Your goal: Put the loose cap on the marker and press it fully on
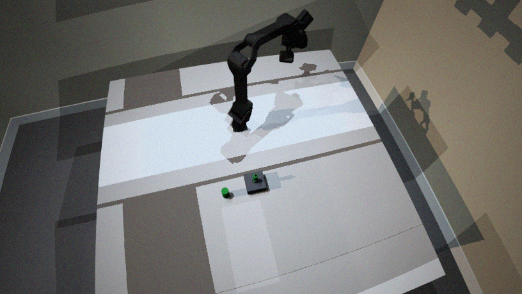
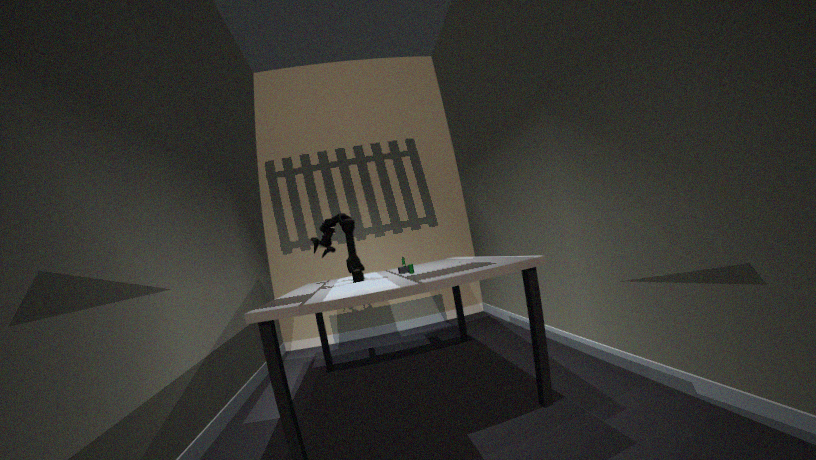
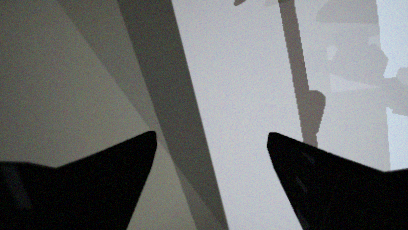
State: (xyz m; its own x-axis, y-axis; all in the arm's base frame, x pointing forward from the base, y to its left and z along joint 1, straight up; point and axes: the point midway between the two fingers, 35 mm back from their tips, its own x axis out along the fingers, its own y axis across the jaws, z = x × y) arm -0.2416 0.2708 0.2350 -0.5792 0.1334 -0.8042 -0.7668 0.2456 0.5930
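My gripper tip is 580 mm short of the green cap, 390 mm to the left of it and 180 mm above it. The rest, counted from my gripper tip: green marker (560 mm ahead, 270 mm to the right, 130 mm below); dark holder block (560 mm ahead, 270 mm to the right, 190 mm below).
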